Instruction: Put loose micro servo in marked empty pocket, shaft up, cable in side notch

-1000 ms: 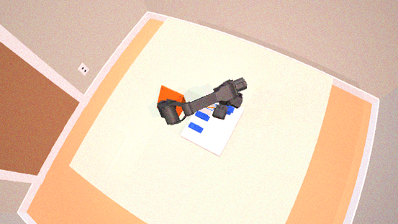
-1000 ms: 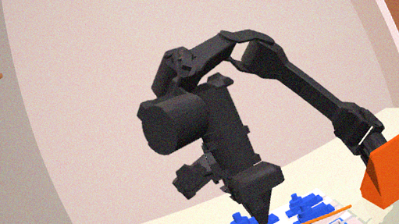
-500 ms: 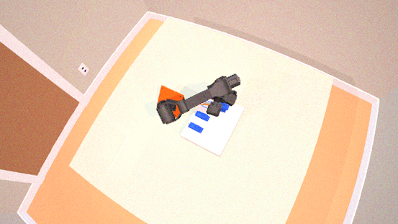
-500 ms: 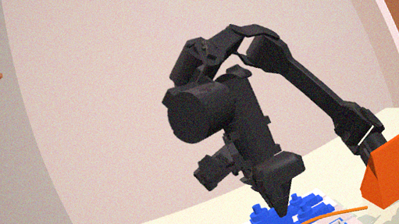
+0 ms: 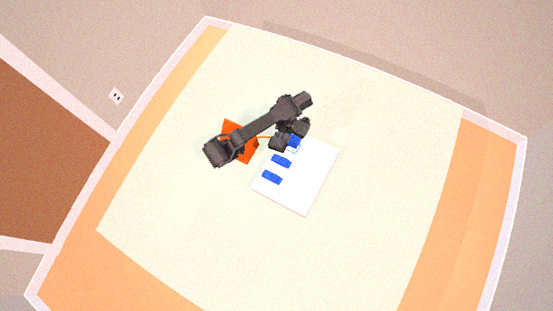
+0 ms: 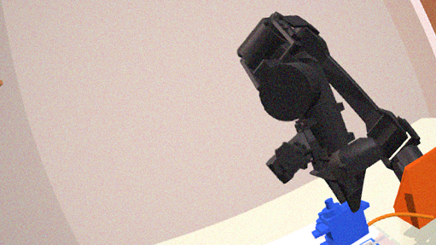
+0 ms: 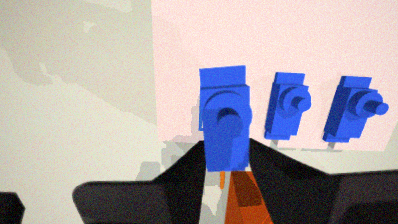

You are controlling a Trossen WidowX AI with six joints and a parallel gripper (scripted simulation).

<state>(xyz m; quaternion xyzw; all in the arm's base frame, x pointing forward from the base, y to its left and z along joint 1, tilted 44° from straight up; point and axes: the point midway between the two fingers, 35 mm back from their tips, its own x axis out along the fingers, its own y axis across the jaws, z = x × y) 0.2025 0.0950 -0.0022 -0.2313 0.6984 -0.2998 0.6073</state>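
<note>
Right now the white deck is 10 cm ahead of my gripper tip, 9 cm to the right of it and 10 cm below it.
</note>
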